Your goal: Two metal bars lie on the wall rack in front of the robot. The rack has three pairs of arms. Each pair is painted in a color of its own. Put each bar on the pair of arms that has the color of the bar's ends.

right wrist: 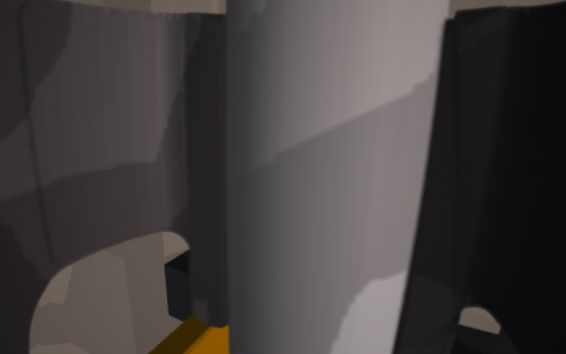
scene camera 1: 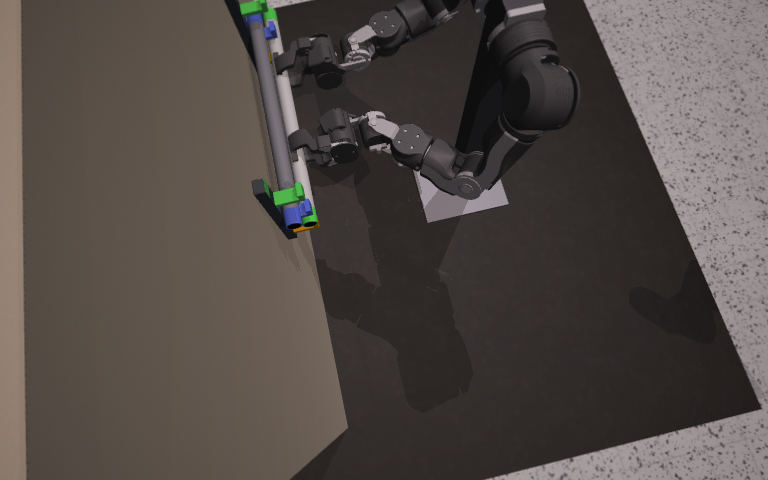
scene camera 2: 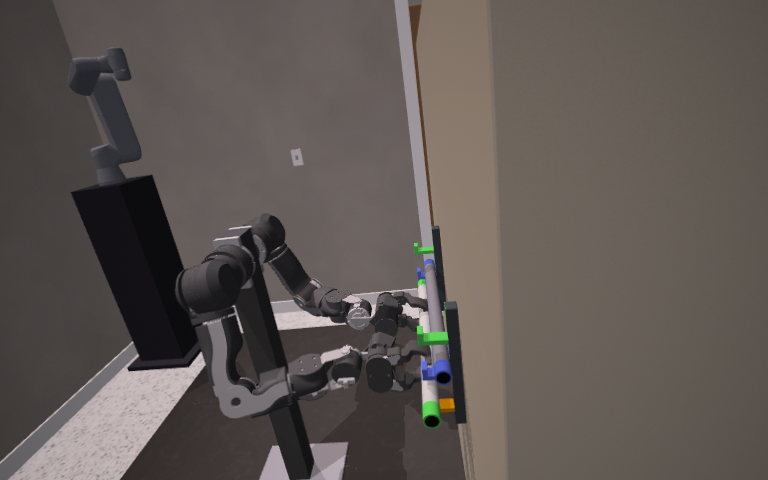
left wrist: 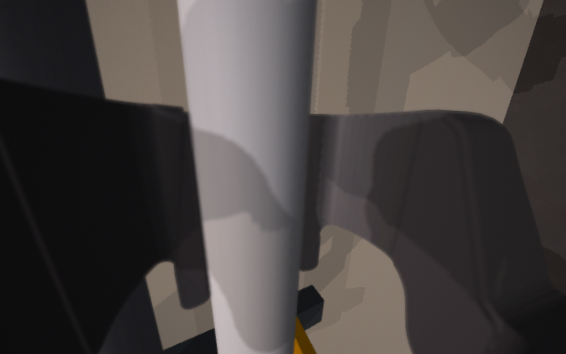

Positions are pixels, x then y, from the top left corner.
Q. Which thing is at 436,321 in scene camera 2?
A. A blue-ended bar.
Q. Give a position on a green-ended bar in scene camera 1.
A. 299,168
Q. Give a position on a beige wall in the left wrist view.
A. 363,64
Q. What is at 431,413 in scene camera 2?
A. A green-ended bar.
